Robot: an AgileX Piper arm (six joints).
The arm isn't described. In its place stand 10 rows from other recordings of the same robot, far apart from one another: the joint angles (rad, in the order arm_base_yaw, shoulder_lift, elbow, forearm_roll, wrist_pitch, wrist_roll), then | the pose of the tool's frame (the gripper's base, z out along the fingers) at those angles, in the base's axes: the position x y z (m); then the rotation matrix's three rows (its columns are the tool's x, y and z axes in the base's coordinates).
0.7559, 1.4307, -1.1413, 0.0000, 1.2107, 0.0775 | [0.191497 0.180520 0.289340], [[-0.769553 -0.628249 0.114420], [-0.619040 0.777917 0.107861], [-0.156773 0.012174 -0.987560]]
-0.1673, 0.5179, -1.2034, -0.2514, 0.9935, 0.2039 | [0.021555 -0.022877 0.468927], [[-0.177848 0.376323 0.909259], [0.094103 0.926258 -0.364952], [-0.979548 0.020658 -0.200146]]
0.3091, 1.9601, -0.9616, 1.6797, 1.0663, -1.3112 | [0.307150 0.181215 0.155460], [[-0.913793 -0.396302 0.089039], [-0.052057 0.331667 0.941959], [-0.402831 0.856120 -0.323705]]
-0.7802, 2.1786, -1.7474, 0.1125, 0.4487, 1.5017 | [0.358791 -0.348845 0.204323], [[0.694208 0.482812 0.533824], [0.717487 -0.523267 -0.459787], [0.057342 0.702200 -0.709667]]
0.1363, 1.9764, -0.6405, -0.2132, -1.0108, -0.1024 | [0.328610 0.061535 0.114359], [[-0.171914 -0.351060 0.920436], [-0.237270 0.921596 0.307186], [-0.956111 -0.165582 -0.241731]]
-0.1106, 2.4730, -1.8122, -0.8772, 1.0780, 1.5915 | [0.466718 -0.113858 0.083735], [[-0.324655 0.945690 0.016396], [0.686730 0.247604 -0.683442], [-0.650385 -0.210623 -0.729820]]
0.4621, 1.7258, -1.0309, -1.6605, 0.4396, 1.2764 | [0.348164 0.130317 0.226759], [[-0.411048 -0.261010 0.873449], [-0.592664 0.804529 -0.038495], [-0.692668 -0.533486 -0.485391]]
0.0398, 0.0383, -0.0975, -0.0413, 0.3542, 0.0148 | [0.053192 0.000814 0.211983], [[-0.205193 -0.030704 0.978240], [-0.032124 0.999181 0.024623], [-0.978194 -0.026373 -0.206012]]
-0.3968, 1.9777, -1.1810, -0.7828, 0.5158, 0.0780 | [0.348498 -0.180352 0.144677], [[-0.961550 -0.075069 0.264172], [-0.200363 0.849616 -0.487859], [-0.187822 -0.522031 -0.831989]]
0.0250, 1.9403, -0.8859, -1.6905, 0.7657, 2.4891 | [0.343323 -0.054050 0.128697], [[-0.252381 0.831802 0.494377], [0.490044 0.550425 -0.675936], [-0.834362 0.071673 -0.546537]]
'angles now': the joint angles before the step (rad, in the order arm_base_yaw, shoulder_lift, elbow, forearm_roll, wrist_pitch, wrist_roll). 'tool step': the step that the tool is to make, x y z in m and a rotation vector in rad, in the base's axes. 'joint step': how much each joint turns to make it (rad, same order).
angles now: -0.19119 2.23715 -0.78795 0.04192 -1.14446 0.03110
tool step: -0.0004 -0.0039 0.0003 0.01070 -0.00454 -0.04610
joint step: -0.00014 0.00008 -0.00230 0.04662 -0.00011 0.00170
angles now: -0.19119 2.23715 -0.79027 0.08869 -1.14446 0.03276
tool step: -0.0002 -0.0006 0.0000 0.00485 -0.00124 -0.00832
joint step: 0.00004 -0.00007 0.00011 0.00779 -0.00005 0.00346
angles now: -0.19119 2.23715 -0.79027 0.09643 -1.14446 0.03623
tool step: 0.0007 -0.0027 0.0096 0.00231 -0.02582 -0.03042
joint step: 0.00016 -0.02670 0.00005 0.03142 0.00175 -0.00001
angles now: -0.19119 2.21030 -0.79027 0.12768 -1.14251 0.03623
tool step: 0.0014 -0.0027 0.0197 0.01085 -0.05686 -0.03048
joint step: 0.00001 -0.05409 0.00020 0.02928 0.00192 0.01383
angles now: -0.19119 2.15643 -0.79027 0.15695 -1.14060 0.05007
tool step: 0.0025 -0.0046 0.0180 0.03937 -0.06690 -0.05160
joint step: 0.00004 -0.04350 -0.01261 0.05025 0.00381 0.03563
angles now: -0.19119 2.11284 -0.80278 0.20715 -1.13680 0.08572
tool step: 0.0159 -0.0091 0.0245 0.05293 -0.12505 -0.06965
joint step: -0.00017 -0.02148 -0.08228 0.07320 0.00153 0.04807
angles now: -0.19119 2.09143 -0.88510 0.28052 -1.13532 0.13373
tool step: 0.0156 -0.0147 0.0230 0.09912 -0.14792 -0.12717
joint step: -0.00005 -0.00209 -0.10676 0.14810 -0.00003 0.05645
